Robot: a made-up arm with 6 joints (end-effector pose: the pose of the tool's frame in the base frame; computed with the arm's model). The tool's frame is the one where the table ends. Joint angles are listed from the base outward.
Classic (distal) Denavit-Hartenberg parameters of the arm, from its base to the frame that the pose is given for. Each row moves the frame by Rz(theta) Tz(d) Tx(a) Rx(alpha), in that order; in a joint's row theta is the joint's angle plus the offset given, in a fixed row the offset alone. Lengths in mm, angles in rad.
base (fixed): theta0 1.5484; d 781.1; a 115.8; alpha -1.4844
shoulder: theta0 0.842; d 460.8; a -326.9; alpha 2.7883
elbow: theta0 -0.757; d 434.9; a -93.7; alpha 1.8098
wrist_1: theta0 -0.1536; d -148.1; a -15; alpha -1.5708
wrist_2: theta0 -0.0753; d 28.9; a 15; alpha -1.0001
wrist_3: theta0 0; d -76.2; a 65; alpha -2.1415
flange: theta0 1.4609; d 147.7; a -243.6; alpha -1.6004
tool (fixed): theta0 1.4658; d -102.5; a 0; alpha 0
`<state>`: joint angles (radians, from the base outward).
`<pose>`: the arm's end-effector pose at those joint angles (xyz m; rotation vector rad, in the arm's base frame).
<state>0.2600 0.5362 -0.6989 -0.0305 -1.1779 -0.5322</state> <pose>-0.2409 0.3198 1.1444 0.2714 -0.0745 0.3219</pose>
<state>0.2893 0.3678 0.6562 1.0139 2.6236 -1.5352</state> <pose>0.2339 0.2287 1.1694 -1.0262 -2.4341 0.3383</pose>
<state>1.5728 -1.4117 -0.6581 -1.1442 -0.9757 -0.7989</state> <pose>-0.2232 0.3599 0.8939 2.7112 -0.5547 0.0312</pose>
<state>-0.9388 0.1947 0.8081 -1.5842 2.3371 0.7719</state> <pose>-0.0825 -0.0490 1.3516 0.9382 1.2878 -0.4006</pose>
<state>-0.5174 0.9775 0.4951 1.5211 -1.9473 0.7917</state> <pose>0.3124 -0.0789 1.2362 0.8352 0.2957 -1.8672</pose>
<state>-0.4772 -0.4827 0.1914 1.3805 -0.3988 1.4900</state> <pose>0.0284 0.2999 0.8748 -0.2279 -0.3235 -0.6119</pose>
